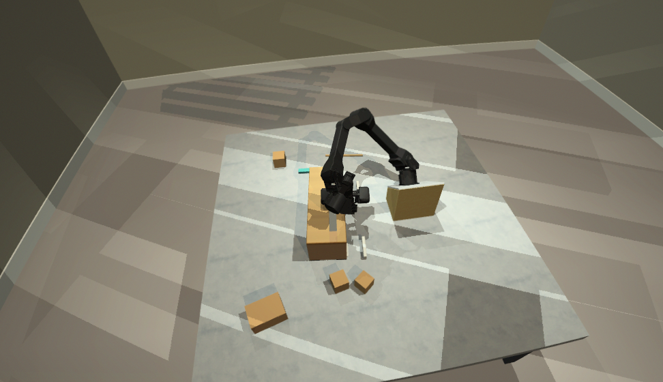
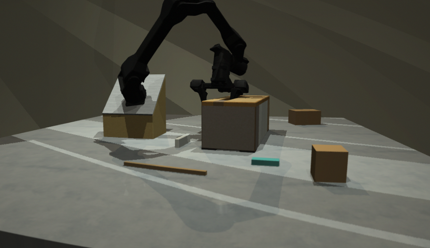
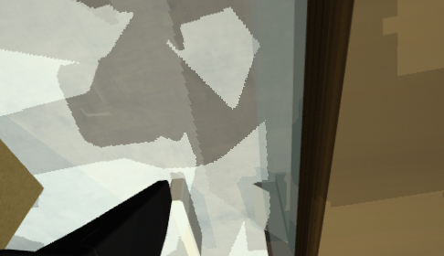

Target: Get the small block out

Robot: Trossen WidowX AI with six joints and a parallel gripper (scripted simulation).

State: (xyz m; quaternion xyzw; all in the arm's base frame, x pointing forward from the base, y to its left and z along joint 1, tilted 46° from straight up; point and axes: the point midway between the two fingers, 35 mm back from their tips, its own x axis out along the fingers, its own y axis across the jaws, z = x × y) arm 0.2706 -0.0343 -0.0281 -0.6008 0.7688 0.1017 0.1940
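My gripper tip is now 4 cm short of the box, 2 cm above it and 1 cm to the right of it. From my gripper tip the other things lie so: flat tan block (38 cm ahead, 34 cm to the left, 6 cm below); thin brown stick (36 cm to the right, 10 cm behind, 8 cm below); teal bar (31 cm to the right, 12 cm ahead, 8 cm below).
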